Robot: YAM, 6 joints.
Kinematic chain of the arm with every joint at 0, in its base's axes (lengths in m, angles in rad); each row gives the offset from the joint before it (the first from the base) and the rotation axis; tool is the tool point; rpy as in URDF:
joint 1: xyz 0 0 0.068 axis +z
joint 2: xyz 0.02 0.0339 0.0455 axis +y
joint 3: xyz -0.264 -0.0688 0 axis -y
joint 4: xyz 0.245 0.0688 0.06 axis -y
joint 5: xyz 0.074 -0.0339 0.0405 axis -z
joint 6: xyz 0.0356 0 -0.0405 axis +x
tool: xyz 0 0 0 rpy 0 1.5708 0
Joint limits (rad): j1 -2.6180..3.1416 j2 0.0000..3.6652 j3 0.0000..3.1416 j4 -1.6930..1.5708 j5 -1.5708..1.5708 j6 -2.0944..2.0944
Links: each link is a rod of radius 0.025 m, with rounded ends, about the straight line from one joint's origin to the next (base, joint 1, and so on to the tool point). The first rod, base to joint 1, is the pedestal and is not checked.
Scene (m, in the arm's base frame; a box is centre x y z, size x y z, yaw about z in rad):
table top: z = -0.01
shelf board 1: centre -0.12 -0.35 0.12 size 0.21 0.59 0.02 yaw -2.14
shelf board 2: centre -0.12 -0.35 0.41 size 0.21 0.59 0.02 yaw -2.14
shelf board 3: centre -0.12 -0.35 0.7 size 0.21 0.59 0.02 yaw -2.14
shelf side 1: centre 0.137 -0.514 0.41 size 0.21 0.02 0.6 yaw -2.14
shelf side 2: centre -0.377 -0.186 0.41 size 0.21 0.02 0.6 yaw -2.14
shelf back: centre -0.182 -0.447 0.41 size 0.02 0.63 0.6 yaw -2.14
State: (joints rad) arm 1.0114 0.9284 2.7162 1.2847 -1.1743 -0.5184
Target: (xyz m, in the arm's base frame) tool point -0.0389 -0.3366 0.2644
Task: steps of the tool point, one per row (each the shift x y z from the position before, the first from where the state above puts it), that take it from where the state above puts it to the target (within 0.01 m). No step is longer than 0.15 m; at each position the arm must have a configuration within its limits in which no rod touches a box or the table.
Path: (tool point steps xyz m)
1: -0.0087 0.1195 0.0505
2: 0.0464 0.1040 0.0280
3: 0.0848 0.0644 0.0035
4: 0.0970 0.0132 -0.0213
5: 0.0815 -0.0344 -0.0441
6: 0.0453 -0.0646 -0.0632
7: 0.0009 -0.0699 -0.0770
8: -0.0368 -0.0504 -0.0845
9: -0.0558 -0.0145 -0.0848
10: -0.0338 -0.0699 0.0090
11: -0.0530 -0.0658 -0.0090

